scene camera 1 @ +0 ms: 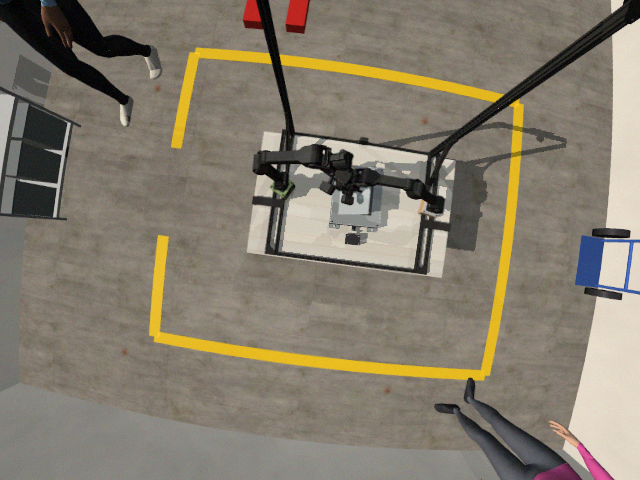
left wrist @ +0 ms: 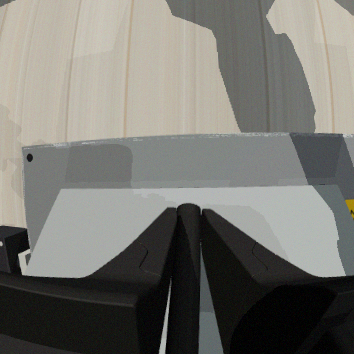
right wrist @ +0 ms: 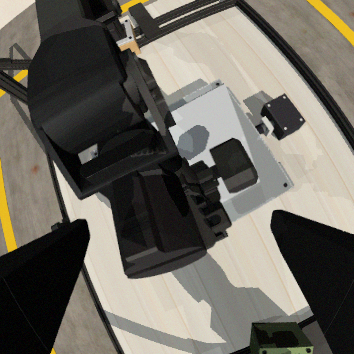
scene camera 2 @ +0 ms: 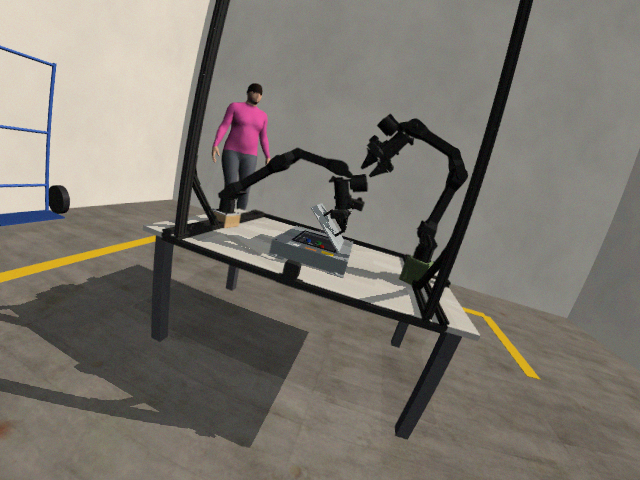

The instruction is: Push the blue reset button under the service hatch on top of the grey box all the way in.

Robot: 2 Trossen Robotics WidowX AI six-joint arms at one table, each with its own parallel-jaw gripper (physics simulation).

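The grey box (scene camera 1: 356, 221) (scene camera 2: 307, 254) (left wrist: 175, 162) (right wrist: 265, 175) stands mid-table. Its service hatch (scene camera 1: 356, 209) (scene camera 2: 325, 223) (left wrist: 110, 225) (right wrist: 215, 115) is raised and tilted. In scene camera 2 the blue reset button (scene camera 2: 309, 240) shows in the recess beneath it; its depth is too small to tell. The hatch hides it in both wrist views. My left gripper (scene camera 2: 339, 227) (left wrist: 187, 216) is shut on the dark hatch handle (left wrist: 186, 280), on the hatch's outer side. My right gripper (scene camera 2: 368, 171) is open and empty, high above the box beside the left arm's wrist.
A green button (scene camera 2: 318, 243) and a red button (scene camera 2: 322, 246) share the recess. A black block (scene camera 1: 352, 238) (scene camera 2: 291, 270) (right wrist: 284, 116) stands by the box's side. The left forearm and wrist fill much of the right wrist view. Black frame posts rise from the table's edges.
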